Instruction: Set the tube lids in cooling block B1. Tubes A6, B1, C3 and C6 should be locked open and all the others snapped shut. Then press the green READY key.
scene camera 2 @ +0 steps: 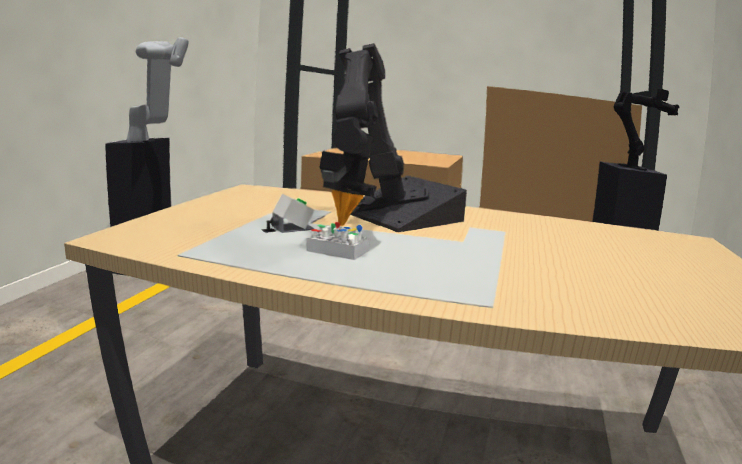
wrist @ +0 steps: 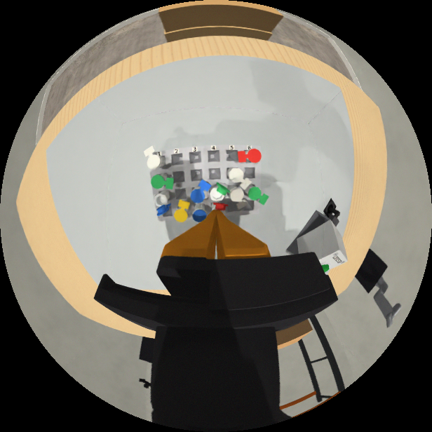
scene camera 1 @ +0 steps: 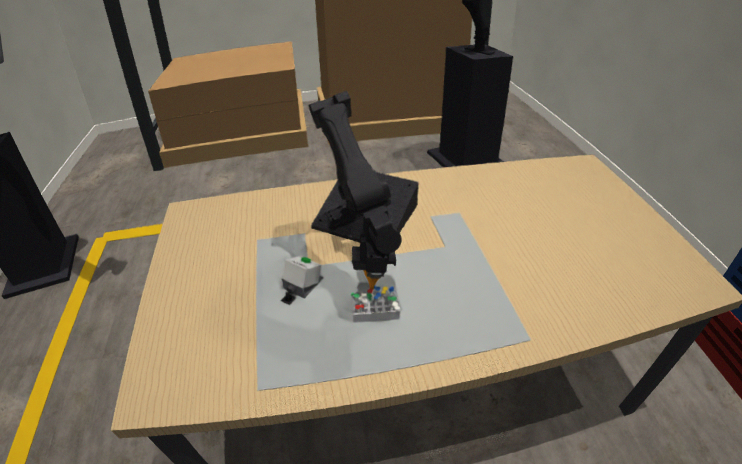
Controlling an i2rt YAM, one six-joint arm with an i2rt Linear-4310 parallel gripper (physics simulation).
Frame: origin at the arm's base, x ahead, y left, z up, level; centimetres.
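Seen in the pictures: gripper, between the fingertips: [scene camera 2: 341, 225] [scene camera 1: 371, 288]; arm's base, origin of its link: [scene camera 2: 394, 200].
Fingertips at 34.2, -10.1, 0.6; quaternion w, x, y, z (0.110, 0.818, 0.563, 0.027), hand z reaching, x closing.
Offsets run from my fingertips to a thing's top centre, as dx, dy, dz. "pt": to the spot under its first point. Level surfaces: height alone.
The grey cooling block {+2.8, -0.2, -1.9} [scene camera 1: 376, 316] [scene camera 2: 331, 247] [wrist: 186, 150] stands on the mat and holds tubes with coloured lids. My gripper [scene camera 1: 372, 288] [scene camera 2: 341, 223] [wrist: 215, 215] is shut and empty, its tips at the block's robot-side row, right by a small red lid [wrist: 220, 206]. The tube under that lid is hidden. In the wrist view, a green lid [wrist: 222, 189] stands tilted over a white tube, and a blue lid [wrist: 163, 210] hangs beside an open tube [wrist: 161, 199]. A yellow lid [wrist: 181, 215] and a red lid [wrist: 254, 155] lie flat. The green READY key [scene camera 1: 306, 259] [scene camera 2: 301, 201] [wrist: 325, 268] tops a grey box.
The grey key box {pt -10.2, -15.1, +2.0} [scene camera 1: 300, 273] [scene camera 2: 293, 212] [wrist: 320, 242] stands tilted beside the block, with a small black piece {pt -9.0, -19.9, -4.2} [scene camera 1: 287, 298] [scene camera 2: 268, 227] [wrist: 331, 208] next to it. Both are on the grey mat {dz -4.9} [scene camera 1: 437, 306] [scene camera 2: 437, 273]. The arm's black base [scene camera 1: 406, 194] [scene camera 2: 432, 210] is behind the block.
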